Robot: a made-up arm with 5 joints.
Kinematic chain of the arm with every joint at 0, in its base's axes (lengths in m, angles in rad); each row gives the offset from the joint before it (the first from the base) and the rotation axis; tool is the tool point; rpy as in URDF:
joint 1: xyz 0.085 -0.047 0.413 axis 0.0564 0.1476 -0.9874
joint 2: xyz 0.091 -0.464 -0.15 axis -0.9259 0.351 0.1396
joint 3: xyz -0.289 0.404 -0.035 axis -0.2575 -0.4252 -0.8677
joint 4: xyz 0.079 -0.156 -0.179 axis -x
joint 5: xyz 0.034 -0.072 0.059 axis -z
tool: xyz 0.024 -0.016 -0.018 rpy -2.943 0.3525 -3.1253
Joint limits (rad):
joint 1: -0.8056..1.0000
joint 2: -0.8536..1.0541
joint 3: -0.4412..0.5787
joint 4: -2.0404..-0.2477
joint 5: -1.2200..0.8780
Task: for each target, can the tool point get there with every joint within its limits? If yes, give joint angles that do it. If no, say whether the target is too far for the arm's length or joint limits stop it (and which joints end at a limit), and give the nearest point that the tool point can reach.
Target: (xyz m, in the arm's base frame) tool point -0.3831 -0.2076 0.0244
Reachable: yes | joints 0.8301 0.4404 0.3255 -1.3931 0.4555
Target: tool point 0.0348 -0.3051 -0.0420
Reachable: yes | joints -0.0787 -0.0158 0.1065 -1.7674 0.5457
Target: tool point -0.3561 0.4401 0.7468
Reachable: no: joint limits stop it (at a limit: joint 1, joint 2, joint 3, joint 4, joint 5) | nearest point -0.1933 -0.0642 0.2330 | short by 0.738 m
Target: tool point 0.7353 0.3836 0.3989
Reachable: no: joint limits stop it (at a limit: joint 1, joint 2, joint 3) | nearest point 0.2204 -0.0636 0.2555 | short by 0.697 m
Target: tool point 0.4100 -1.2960 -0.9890
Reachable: no: too far | nearest point 0.2302 -0.6623 -0.0964 | short by 1.109 m
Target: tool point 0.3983 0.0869 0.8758
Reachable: no: joint limits stop it (at a limit: joint 1, joint 2, joint 3, joint 4) | nearest point 0.2047 -0.0726 0.2818 | short by 0.645 m
